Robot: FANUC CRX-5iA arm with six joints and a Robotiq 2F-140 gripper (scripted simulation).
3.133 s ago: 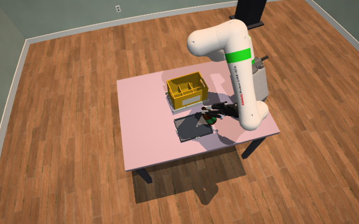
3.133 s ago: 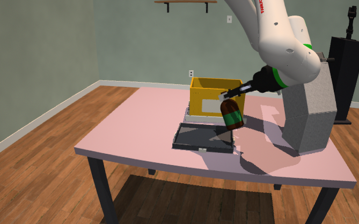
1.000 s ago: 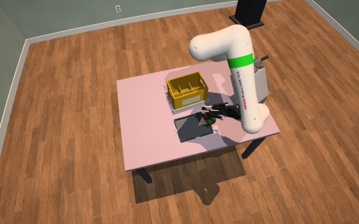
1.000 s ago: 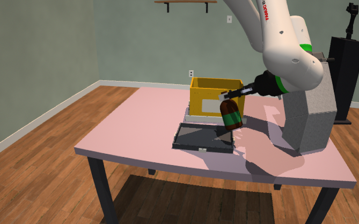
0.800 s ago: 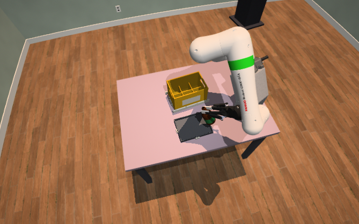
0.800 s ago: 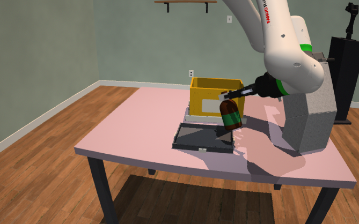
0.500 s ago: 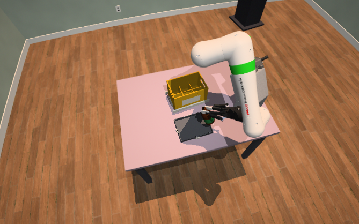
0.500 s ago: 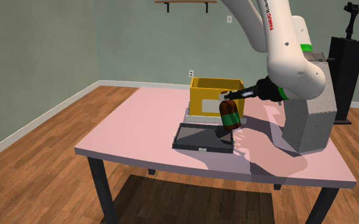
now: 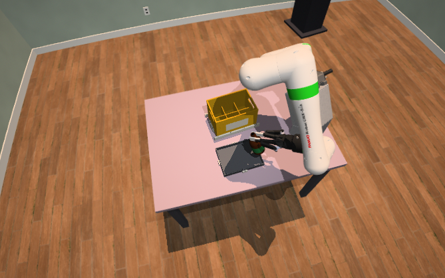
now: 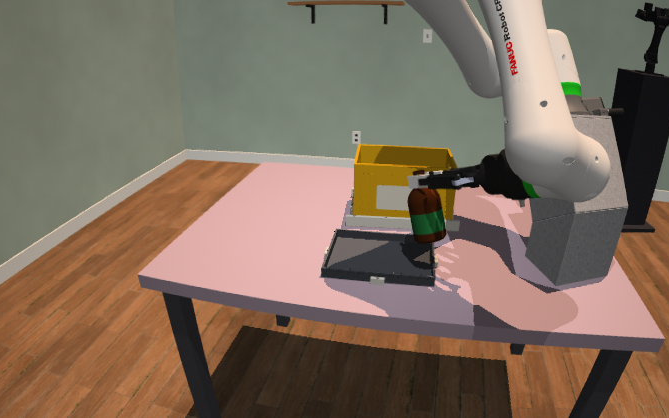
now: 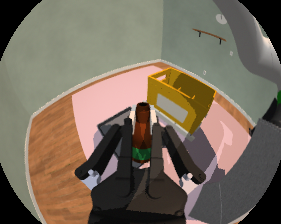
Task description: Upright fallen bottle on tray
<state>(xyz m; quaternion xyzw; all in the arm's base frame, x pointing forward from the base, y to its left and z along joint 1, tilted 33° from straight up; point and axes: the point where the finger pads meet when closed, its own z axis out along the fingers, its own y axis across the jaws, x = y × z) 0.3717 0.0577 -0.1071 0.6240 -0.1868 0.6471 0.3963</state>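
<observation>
Now: hand 60 mm above the bottle. From my hand the other things lie so: yellow crate: 290 mm to the right, 130 mm below, 10 mm ahead; then tray: 200 mm below, 90 mm ahead, 20 mm to the right.
</observation>
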